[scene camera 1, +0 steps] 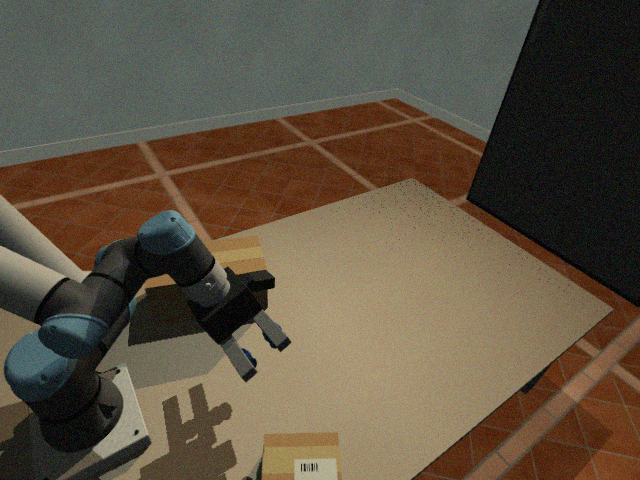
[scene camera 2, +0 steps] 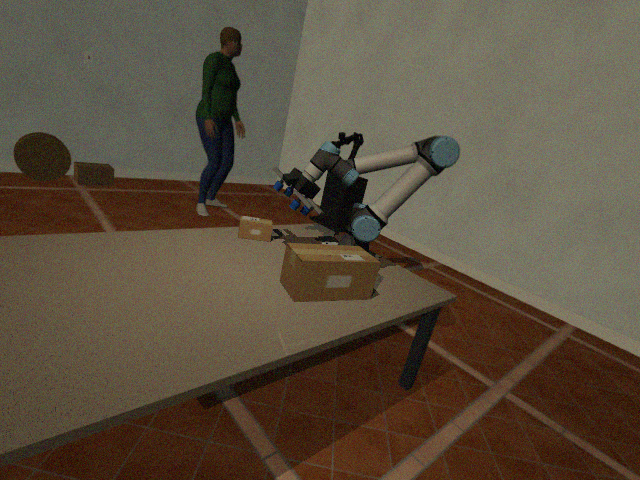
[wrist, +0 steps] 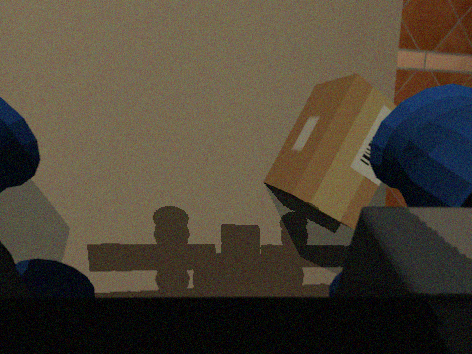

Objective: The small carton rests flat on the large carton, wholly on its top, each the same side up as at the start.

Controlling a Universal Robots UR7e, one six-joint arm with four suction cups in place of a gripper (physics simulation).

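Frame: origin at the arm's base, x back, y right, z up, level; metres.
Seen in the pictures: hand, tool point: [scene camera 1: 248,333] [scene camera 2: 289,201] [wrist: 210,226]; arm's base, link origin: [scene camera 1: 85,415].
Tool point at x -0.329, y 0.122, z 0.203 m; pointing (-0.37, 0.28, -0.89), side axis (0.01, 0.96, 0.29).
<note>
Pixels of each thing's top centre, then the offset from my tool point to it. Level surfaces: height alone.
- small carton, top centre: [wrist: 356,155] [scene camera 1: 301,459] [scene camera 2: 256,220] dx -0.007, dy +0.205, dz -0.158 m
- large carton, top centre: [scene camera 1: 206,259] [scene camera 2: 334,252] dx -0.031, dy -0.340, dz -0.085 m
- beige table, surface height: dz -0.235 m
The small carton [scene camera 1: 279,453] [scene camera 2: 254,228] [wrist: 320,150] stands flat on the table with a barcode label on its top; scene camera 1 cuts off its lower part. The large carton [scene camera 1: 241,254] [scene camera 2: 330,279] stands flat on the table, apart from the small one; the arm hides much of it in scene camera 1, and it does not show in the wrist view. My gripper [scene camera 1: 261,347] [scene camera 2: 292,197] is open, its blue suction cups holding no carton. It hangs tilted above the table, between the two cartons in scene camera 1. In the wrist view a blue cup [wrist: 425,145] hides part of the small carton's label end.
The beige table [scene camera 1: 413,289] [scene camera 2: 155,310] [wrist: 150,100] bears both cartons and the arm's base plate [scene camera 1: 124,413]. A tall black panel [scene camera 1: 563,139] stands beyond the table. A person in green [scene camera 2: 219,87], a round brown disc [scene camera 2: 41,155] and a brown box [scene camera 2: 93,174] are behind it.
</note>
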